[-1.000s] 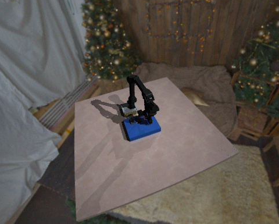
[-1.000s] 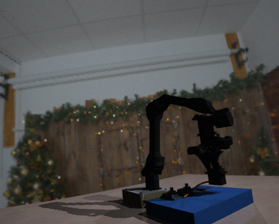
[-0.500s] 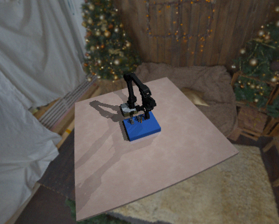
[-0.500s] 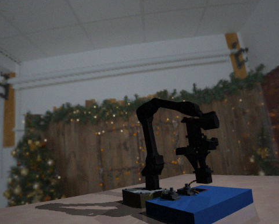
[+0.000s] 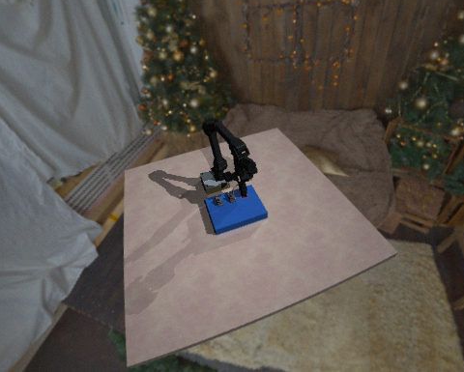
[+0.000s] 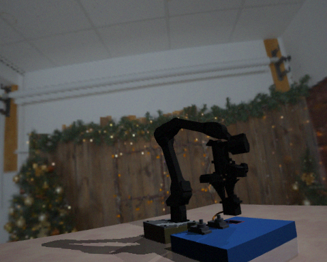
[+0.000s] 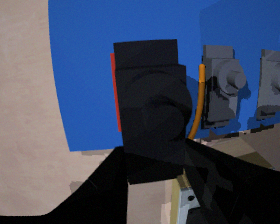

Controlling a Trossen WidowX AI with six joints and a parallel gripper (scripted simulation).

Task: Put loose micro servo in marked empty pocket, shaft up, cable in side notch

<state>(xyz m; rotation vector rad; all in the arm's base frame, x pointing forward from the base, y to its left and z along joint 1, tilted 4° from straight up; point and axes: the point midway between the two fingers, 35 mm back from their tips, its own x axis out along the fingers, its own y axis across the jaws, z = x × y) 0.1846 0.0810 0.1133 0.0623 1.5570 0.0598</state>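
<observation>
The blue deck is 120 mm ahead of my gripper tip, 100 mm below it and 80 mm to the right of it.
</observation>
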